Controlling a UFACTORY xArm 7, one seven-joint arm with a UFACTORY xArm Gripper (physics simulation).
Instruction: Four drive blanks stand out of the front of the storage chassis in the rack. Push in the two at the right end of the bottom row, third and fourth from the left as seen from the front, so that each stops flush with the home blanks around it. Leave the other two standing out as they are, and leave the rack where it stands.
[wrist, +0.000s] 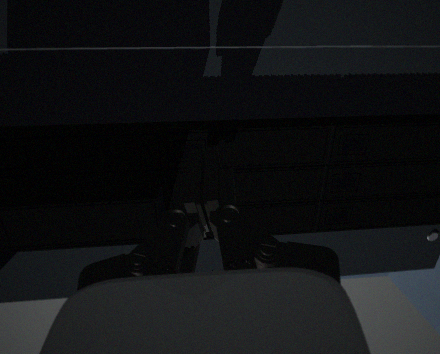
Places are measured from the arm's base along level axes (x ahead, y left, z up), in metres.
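Where they show: gripper, fingertip midpoint: (208, 164).
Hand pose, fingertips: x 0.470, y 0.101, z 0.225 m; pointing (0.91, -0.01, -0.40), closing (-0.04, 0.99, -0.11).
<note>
Things, the pixels of their top centre, and the offset from my fingertips. "spot": a spot on its surface instead.
- storage chassis, surface spot: (280, 185) spot: 0.050 m left, 0.019 m ahead, 0.024 m up
- small bright knob, surface spot: (432, 235) spot: 0.200 m left, 0.046 m ahead, 0.090 m up
The storage chassis (280, 185) shows very dark across the middle of the wrist view. Faint seams divide its front into rows of blanks, clearest on the right, where a blank (352, 144) has a dim rectangular outline. The left part of the front is almost black. Which blanks stand out and which are flush cannot be told. My gripper (208, 164) is shut and empty, with its fingers reaching to the front near the middle of the view. Its fingertips are hard to make out, and whether they touch a blank cannot be told. The gripper hides part of the lower rows.
A broad dark surface (325, 97) lies above the front, crossed by a thin pale line and the arm's shadow. Below the front is a blue-grey panel (370, 250) with a small bright knob (432, 235) at its right. Paler surfaces show in both lower corners.
</note>
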